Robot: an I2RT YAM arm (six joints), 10 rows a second.
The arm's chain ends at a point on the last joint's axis. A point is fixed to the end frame.
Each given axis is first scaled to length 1.
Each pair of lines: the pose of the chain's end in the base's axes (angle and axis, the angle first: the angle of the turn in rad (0 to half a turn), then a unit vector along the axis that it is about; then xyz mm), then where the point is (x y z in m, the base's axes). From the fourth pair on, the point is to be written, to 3 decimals.
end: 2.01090, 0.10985, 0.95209, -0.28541, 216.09, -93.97, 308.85
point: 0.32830 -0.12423 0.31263
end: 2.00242, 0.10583, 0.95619, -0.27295, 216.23, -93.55, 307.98
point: 0.32900 -0.12164 0.31188
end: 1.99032, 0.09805, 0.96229, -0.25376, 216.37, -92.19, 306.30
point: 0.32996 -0.11673 0.31034
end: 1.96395, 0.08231, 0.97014, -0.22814, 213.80, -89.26, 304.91
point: 0.328 -0.108 0.310
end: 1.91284, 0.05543, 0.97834, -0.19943, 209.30, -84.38, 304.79
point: 0.325 -0.095 0.314
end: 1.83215, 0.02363, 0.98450, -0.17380, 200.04, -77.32, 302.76
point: 0.315 -0.078 0.320
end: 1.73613, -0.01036, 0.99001, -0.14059, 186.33, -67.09, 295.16
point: 0.299 -0.058 0.322
